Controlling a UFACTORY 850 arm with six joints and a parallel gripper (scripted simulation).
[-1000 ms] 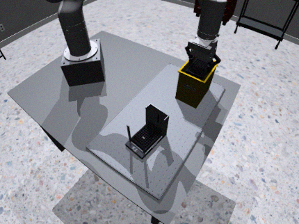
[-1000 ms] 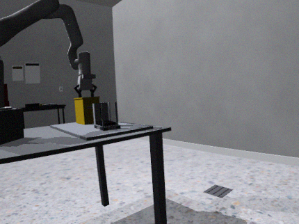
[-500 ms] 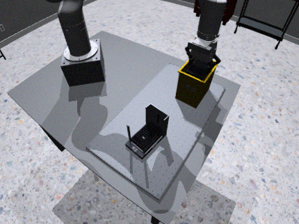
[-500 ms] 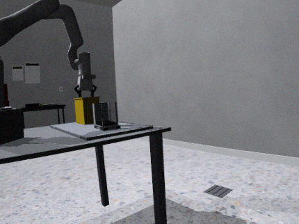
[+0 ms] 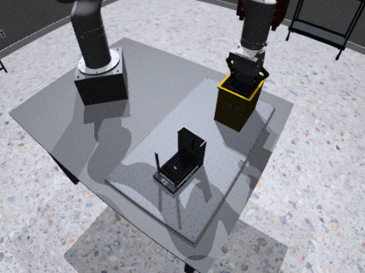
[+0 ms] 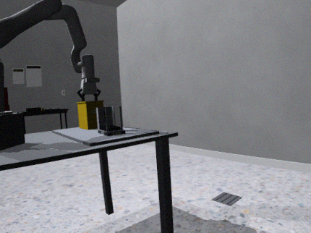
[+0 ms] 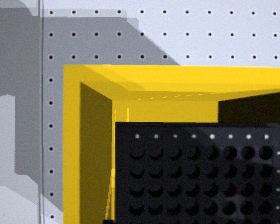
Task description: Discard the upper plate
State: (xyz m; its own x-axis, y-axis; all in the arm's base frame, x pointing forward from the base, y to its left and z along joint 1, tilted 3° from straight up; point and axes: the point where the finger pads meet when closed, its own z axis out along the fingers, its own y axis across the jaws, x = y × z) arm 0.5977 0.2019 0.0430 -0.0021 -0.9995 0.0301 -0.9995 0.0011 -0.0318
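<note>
The black 96-well plate is 1 cm below my hand. The rest, counted from my hand: plastics bin W1: 9 cm below.
</note>
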